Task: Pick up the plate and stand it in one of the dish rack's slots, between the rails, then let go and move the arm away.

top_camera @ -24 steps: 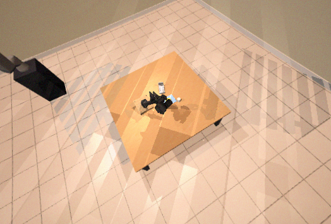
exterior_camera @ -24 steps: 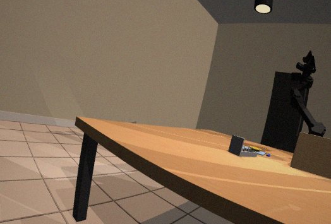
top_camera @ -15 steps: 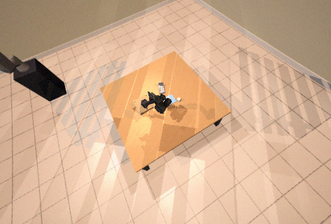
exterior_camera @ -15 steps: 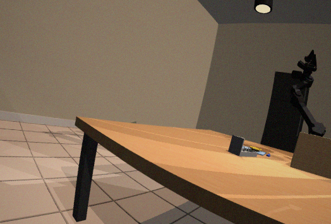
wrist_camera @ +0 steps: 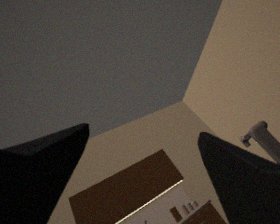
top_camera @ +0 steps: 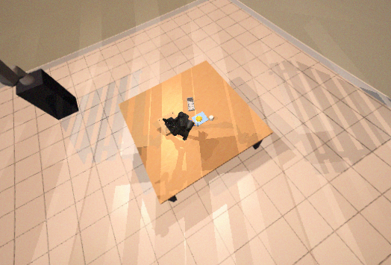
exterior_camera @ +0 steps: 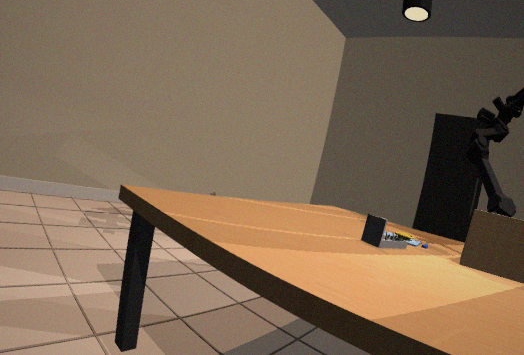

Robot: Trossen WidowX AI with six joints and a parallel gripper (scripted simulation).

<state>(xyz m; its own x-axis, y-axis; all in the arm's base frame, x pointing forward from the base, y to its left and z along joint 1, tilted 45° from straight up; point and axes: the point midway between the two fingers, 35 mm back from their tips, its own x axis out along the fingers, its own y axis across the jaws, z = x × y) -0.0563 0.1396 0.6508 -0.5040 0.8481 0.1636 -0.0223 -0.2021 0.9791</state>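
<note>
Right now my gripper tip is 680 mm above the yellow plate, 350 mm short of it and 250 mm to the right of it. From my gripper tip the other things lie so: blue spoon (690 mm below, 260 mm to the left, 260 mm ahead); white cup (670 mm below, 470 mm ahead, 180 mm to the left); light blue mat (690 mm below, 360 mm ahead, 250 mm to the left).
</note>
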